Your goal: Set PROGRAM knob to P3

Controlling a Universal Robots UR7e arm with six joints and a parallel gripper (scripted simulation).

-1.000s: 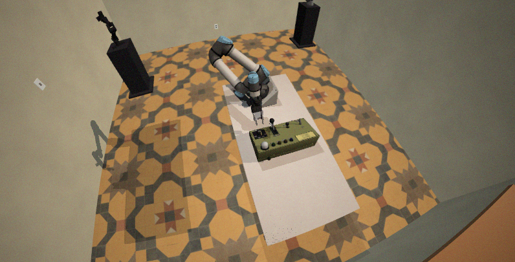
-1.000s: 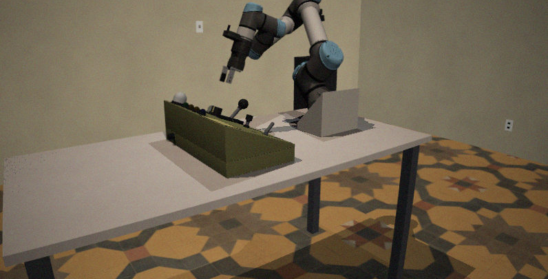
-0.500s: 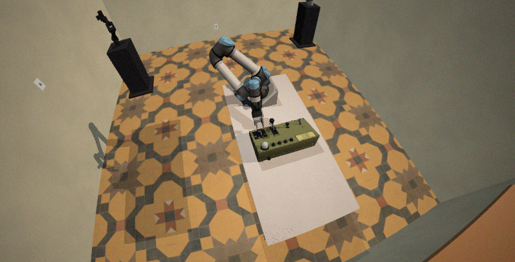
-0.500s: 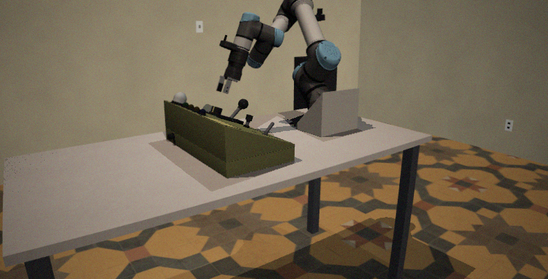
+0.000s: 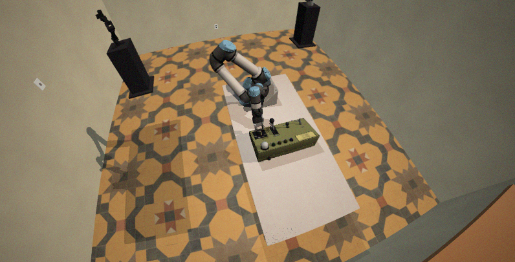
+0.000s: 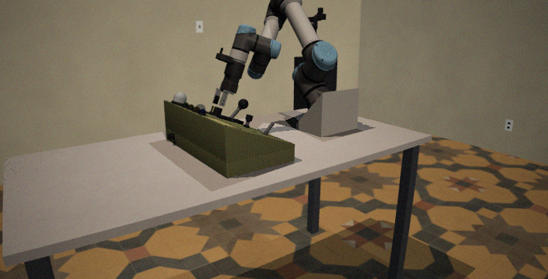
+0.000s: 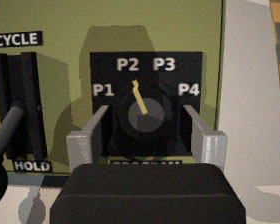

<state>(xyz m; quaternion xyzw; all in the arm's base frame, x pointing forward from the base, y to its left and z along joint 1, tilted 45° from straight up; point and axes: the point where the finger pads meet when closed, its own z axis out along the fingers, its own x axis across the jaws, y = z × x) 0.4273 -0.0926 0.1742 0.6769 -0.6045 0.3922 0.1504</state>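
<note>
The ball-topped lever lies 1 cm behind my hand, 12 cm to the left of it and 2 cm below it. Round my hand: black mode knob 2 cm ahead, 24 cm to the left, 3 cm below; thin lever 2 cm ahead, 36 cm to the left, 4 cm below; olive console 5 cm ahead, 18 cm to the left, 6 cm below.
</note>
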